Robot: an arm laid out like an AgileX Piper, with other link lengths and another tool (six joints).
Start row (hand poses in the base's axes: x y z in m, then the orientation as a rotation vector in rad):
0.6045 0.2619 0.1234 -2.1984 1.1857 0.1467
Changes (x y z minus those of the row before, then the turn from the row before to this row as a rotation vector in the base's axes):
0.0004 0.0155 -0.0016 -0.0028 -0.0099 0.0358
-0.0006 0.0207 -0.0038 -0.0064 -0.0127 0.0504
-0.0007 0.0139 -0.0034 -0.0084 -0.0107 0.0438
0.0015 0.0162 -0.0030 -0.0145 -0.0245 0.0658
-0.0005 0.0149 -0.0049 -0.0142 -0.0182 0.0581
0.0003 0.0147 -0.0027 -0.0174 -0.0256 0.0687
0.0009 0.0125 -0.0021 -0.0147 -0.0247 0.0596
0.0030 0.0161 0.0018 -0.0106 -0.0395 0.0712
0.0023 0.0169 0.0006 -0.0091 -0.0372 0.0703
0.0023 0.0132 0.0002 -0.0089 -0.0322 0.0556
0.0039 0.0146 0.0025 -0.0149 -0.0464 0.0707
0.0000 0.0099 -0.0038 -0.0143 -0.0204 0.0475
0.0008 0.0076 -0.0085 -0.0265 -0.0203 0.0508
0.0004 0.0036 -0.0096 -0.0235 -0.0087 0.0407
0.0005 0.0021 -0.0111 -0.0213 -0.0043 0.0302
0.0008 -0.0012 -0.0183 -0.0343 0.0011 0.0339
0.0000 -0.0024 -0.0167 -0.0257 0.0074 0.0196
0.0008 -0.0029 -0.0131 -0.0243 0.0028 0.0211
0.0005 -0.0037 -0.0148 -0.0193 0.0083 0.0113
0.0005 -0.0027 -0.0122 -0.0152 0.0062 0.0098
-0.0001 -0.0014 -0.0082 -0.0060 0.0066 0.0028
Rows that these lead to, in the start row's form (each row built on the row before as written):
0.6049 0.2774 0.1218 -2.2211 1.1422 0.1490
0.6043 0.2981 0.1180 -2.2544 1.0818 0.1522
0.6036 0.3120 0.1146 -2.2849 1.0298 0.1538
0.6051 0.3282 0.1116 -2.3293 0.9468 0.1455
0.6046 0.3431 0.1067 -2.3683 0.8744 0.1414
0.6049 0.3578 0.1040 -2.4121 0.7856 0.1312
0.6058 0.3703 0.1019 -2.4473 0.7062 0.1193
0.6088 0.3864 0.1037 -2.4787 0.6042 0.0949
0.6111 0.4033 0.1043 -2.5051 0.5030 0.0732
0.6134 0.4165 0.1045 -2.5250 0.4215 0.0521
0.6173 0.4311 0.1070 -2.5500 0.3152 0.0174
0.6173 0.4410 0.1032 -2.5698 0.2477 0.0071
0.6181 0.4486 0.0947 -2.6006 0.1760 -0.0034
0.6185 0.4522 0.0851 -2.6267 0.1206 -0.0023
0.6190 0.4543 0.0740 -2.6494 0.0798 0.0012
0.6198 0.4531 0.0557 -2.6847 0.0356 0.0127
0.6198 0.4507 0.0390 -2.7107 0.0118 0.0285
0.6206 0.4478 0.0259 -2.7351 -0.0157 0.0387
0.6211 0.4441 0.0111 -2.7542 -0.0286 0.0537
0.6216 0.4414 -0.0011 -2.7691 -0.0402 0.0654
0.6215 0.4400 -0.0093 -2.7748 -0.0422 0.0755

